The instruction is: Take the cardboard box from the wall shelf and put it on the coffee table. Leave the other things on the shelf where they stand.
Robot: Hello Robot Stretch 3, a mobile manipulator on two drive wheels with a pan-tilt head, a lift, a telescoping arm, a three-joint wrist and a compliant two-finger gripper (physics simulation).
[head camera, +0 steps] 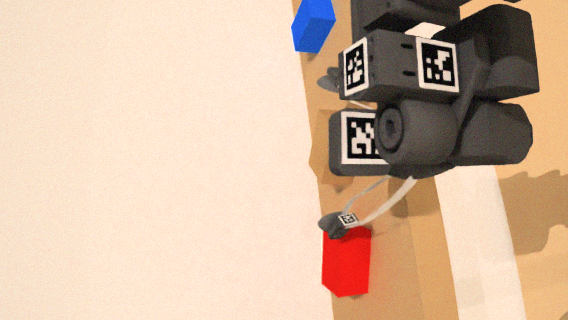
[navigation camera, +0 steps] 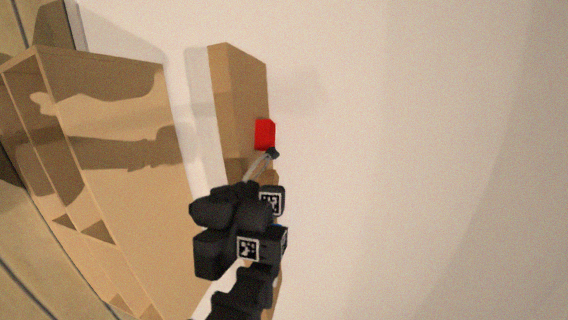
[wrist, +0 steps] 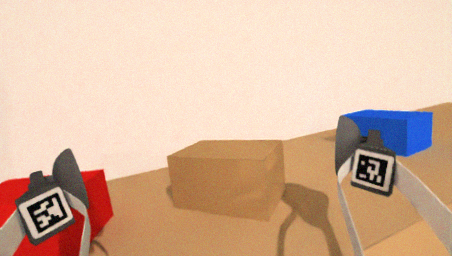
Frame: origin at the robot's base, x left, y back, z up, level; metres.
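Seen in the pictures: gripper, fingertip midpoint: (head camera: 326,153) (navigation camera: 274,184) (wrist: 211,153).
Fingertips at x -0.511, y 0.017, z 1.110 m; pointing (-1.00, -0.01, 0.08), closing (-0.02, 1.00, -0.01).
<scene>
Pixels of each thing's top centre, then the offset from my fingertips to it. Level surfaces: height alone.
- cardboard box, top centre: (wrist: 225,147) (head camera: 319,146) (navigation camera: 275,185) dz -0.010, dx -0.050, dy +0.012 m
- wall shelf, surface height: dz -0.060 m
- red block, top centre: (wrist: 30,188) (head camera: 330,259) (navigation camera: 272,135) dz -0.015, dx -0.019, dy -0.146 m
- blue block, top centre: (wrist: 383,113) (head camera: 300,22) dz -0.015, dx -0.144, dy +0.235 m
The cardboard box (wrist: 225,182) lies on the wall shelf (head camera: 390,285) (navigation camera: 245,95) (wrist: 140,205), near the wall. It appears between my spread fingers in the wrist view, with a visible gap on each side. In the head view a small part of the box (head camera: 319,162) shows beside my wrist, which hides the rest. My gripper (head camera: 333,153) (wrist: 211,153) is open and empty. Its left fingertip overlaps the red block in the wrist view, its right fingertip the blue block; contact is unclear. The coffee table cannot be made out.
The red block (head camera: 346,260) (navigation camera: 264,134) (wrist: 98,197) stands on the shelf to the box's left in the wrist view, the blue block (head camera: 312,27) (wrist: 392,131) to its right. The wall (head camera: 150,160) (navigation camera: 425,125) is behind. A large tan unit (navigation camera: 135,120) with compartments stands beside the shelf.
</scene>
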